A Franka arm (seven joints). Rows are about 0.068 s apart.
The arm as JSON. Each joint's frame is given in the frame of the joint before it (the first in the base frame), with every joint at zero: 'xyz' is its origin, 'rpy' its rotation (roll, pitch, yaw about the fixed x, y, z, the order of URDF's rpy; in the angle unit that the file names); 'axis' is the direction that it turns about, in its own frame. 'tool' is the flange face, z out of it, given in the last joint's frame.
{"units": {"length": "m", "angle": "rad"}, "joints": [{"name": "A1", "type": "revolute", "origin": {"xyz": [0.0, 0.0, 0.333], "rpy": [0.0, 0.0, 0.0]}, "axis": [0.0, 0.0, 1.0]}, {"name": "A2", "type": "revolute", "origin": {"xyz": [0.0, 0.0, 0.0], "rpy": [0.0, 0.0, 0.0]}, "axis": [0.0, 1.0, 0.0]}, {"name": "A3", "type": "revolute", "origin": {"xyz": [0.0, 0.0, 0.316], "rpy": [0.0, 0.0, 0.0]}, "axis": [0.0, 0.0, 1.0]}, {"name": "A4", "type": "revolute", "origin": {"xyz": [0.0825, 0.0, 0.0], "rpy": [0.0, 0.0, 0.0]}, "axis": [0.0, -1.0, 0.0]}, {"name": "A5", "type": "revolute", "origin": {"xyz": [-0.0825, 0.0, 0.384], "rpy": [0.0, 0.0, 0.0]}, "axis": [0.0, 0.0, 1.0]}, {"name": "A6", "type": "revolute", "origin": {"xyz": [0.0, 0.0, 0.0], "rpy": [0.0, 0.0, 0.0]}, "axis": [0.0, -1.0, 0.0]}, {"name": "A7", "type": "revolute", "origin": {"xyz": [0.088, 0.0, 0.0], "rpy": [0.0, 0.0, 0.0]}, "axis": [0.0, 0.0, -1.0]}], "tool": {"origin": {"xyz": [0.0, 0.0, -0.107], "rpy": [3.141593, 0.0, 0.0]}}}
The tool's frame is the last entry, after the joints.
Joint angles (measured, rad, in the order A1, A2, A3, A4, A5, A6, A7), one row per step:
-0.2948 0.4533 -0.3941 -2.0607 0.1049 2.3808 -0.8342
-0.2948 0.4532 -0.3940 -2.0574 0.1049 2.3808 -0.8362
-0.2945 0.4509 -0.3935 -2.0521 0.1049 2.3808 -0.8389
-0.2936 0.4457 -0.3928 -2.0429 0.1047 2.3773 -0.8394
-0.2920 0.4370 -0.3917 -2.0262 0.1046 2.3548 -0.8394
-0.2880 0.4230 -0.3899 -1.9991 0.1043 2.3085 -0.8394
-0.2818 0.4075 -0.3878 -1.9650 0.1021 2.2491 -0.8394
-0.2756 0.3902 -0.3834 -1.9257 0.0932 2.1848 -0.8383
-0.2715 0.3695 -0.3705 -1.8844 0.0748 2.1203 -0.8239
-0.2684 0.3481 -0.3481 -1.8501 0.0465 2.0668 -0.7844
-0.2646 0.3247 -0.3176 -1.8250 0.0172 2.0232 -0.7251
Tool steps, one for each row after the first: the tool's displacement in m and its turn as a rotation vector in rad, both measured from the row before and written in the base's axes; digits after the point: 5 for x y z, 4 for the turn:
0.00114 -0.00053 0.00127 -0.0017 -0.0027 0.0026
0.00227 -0.00062 0.00318 -0.0033 -0.0064 0.0043
0.00379 -0.00074 0.00596 -0.0044 -0.0096 0.0034
0.00515 -0.00019 0.00927 0.0029 -0.0049 0.0032
0.00761 0.00128 0.01449 0.0111 -0.0003 0.0060
0.00898 0.00263 0.01747 0.0141 0.0036 0.0101
0.00994 0.00362 0.02060 0.0104 0.0051 0.0161
0.01123 0.00653 0.02338 0.0031 0.0054 0.0144
0.01147 0.01067 0.02168 -0.0082 0.0069 0.0018
0.01150 0.01557 0.01973 -0.0132 0.0044 -0.0109

